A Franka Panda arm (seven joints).
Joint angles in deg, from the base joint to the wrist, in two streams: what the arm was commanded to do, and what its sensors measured. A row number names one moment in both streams.
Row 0, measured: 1.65 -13.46 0.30 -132.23 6.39 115.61 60.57
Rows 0 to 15, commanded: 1.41 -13.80 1.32 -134.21 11.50 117.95 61.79; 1.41 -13.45 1.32 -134.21 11.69 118.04 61.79; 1.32 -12.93 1.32 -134.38 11.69 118.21 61.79; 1.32 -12.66 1.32 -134.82 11.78 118.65 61.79; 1.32 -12.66 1.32 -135.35 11.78 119.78 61.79; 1.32 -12.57 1.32 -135.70 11.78 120.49 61.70; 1.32 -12.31 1.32 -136.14 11.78 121.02 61.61; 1.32 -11.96 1.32 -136.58 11.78 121.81 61.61; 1.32 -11.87 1.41 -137.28 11.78 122.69 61.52; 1.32 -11.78 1.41 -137.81 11.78 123.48 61.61; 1.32 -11.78 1.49 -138.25 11.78 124.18 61.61; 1.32 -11.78 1.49 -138.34 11.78 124.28 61.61; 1.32 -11.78 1.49 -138.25 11.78 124.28 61.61; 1.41 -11.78 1.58 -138.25 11.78 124.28 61.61; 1.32 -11.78 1.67 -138.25 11.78 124.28 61.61; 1.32 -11.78 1.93 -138.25 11.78 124.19 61.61
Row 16, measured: 1.66 -12.01 0.73 -137.00 11.28 122.32 60.58
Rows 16 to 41, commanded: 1.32 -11.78 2.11 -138.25 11.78 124.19 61.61; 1.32 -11.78 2.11 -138.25 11.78 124.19 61.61; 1.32 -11.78 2.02 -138.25 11.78 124.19 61.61; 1.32 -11.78 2.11 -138.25 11.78 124.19 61.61; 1.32 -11.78 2.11 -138.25 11.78 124.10 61.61; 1.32 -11.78 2.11 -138.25 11.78 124.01 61.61; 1.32 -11.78 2.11 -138.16 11.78 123.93 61.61; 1.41 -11.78 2.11 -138.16 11.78 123.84 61.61; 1.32 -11.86 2.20 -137.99 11.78 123.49 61.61; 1.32 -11.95 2.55 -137.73 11.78 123.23 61.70; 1.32 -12.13 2.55 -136.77 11.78 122.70 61.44; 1.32 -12.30 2.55 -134.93 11.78 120.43 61.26; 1.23 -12.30 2.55 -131.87 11.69 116.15 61.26; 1.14 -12.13 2.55 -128.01 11.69 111.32 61.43; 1.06 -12.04 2.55 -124.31 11.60 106.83 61.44; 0.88 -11.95 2.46 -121.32 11.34 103.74 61.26; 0.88 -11.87 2.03 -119.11 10.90 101.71 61.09; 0.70 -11.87 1.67 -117.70 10.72 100.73 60.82; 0.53 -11.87 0.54 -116.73 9.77 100.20 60.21; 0.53 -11.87 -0.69 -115.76 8.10 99.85 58.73; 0.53 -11.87 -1.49 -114.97 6.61 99.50 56.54; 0.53 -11.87 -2.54 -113.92 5.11 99.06 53.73; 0.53 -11.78 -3.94 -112.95 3.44 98.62 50.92; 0.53 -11.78 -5.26 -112.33 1.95 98.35 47.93; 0.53 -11.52 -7.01 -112.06 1.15 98.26 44.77; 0.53 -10.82 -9.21 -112.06 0.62 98.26 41.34
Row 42, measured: 0.75 -12.56 -5.12 -114.41 3.09 100.28 49.60
